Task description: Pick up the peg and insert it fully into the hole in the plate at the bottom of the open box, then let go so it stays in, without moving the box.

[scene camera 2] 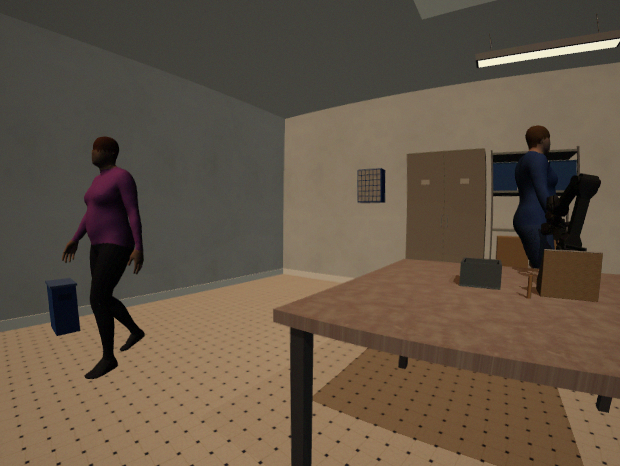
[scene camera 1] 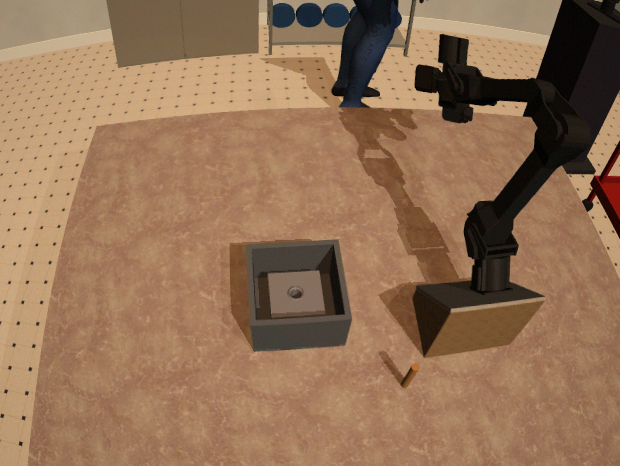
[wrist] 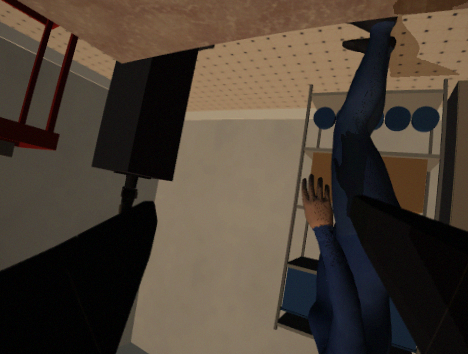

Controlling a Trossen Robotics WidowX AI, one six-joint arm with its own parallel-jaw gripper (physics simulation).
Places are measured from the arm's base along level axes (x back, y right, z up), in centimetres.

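Pixels of known places: gripper, between the fingertips: [wrist: 254,209]; arm's base, origin of its link: [scene camera 2: 574,267] [scene camera 1: 491,289].
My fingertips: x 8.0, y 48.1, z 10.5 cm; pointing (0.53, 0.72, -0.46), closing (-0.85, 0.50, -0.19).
Ahead of a thing's pixels: the offset from my fingertips to its top centre. "spot": to the spot under its first point.
An orange-brown peg {dx -24.6, dy -59.3, dz -13.0 cm} [scene camera 1: 410,375] [scene camera 2: 529,286] stands upright on the table, in front of the wooden block under the arm and to the right of the box. The open dark grey box {dx -41.8, dy -41.9, dz -11.2 cm} [scene camera 1: 300,336] [scene camera 2: 480,274] stands left of the arm. A light grey plate {dx -41.8, dy -41.9, dz -14.9 cm} [scene camera 1: 279,306] lies at its bottom, with a round hole {spot: dx -43.1, dy -41.8, dz -14.9 cm} [scene camera 1: 288,292] near its middle. My gripper [scene camera 1: 440,62] [wrist: 254,209] is open and empty, held high above the back right of the table, far from peg and box. Peg, box and plate do not show in the wrist view.
The arm's wooden base block [scene camera 1: 481,325] [scene camera 2: 570,275] stands right of the box, close to the peg. A person in blue [scene camera 1: 368,50] [scene camera 2: 532,200] [wrist: 360,170] is behind the table. A person in purple [scene camera 2: 111,200] is left of it. A shelf rack [wrist: 295,240] stands at the back wall.
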